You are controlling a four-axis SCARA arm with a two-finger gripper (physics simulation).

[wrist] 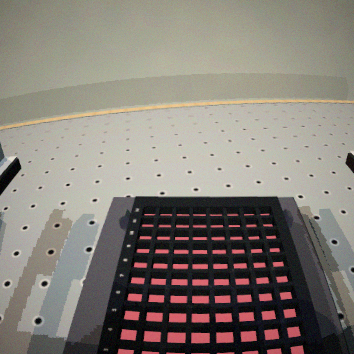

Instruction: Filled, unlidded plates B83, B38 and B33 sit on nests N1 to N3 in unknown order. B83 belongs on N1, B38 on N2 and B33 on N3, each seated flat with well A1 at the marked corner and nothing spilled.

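Frame: origin at the arm's base, x back, y right, z up, level; millimetres.
Where they show: gripper, between the fingertips: (181, 138).
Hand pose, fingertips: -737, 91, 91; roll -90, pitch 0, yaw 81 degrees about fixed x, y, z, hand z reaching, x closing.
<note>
Each offset is from my fingertips to the top centre of the thing, as dx, dy, dz. "spot": to the spot under its first point. Level surfaces: height alone.
A black plate {+30, +6, -52} (205, 202) with rows of pink-filled wells sits in a dark grey nest {spot: +2, -44, -66} (97, 270) at the bottom centre of the wrist view. Small pale marks run along the plate's left edge; its name label does not show, and its near end is cut off by the frame. I cannot tell which plate or nest this is. My gripper (181, 138) is open and empty, its two fingertips at the far left and right edges of the view, wider apart than the plate. The plate lies between and below the fingers' line. The other two plates do not show in this view.
A pale perforated table {dz -78} (215, 172) extends around the nest, with a thin yellow-orange edge strip {spot: -259, +2, -77} (150, 107) along its far side and a grey-green wall behind. Brown and bluish shadow bands lie on the table at both sides of the nest.
</note>
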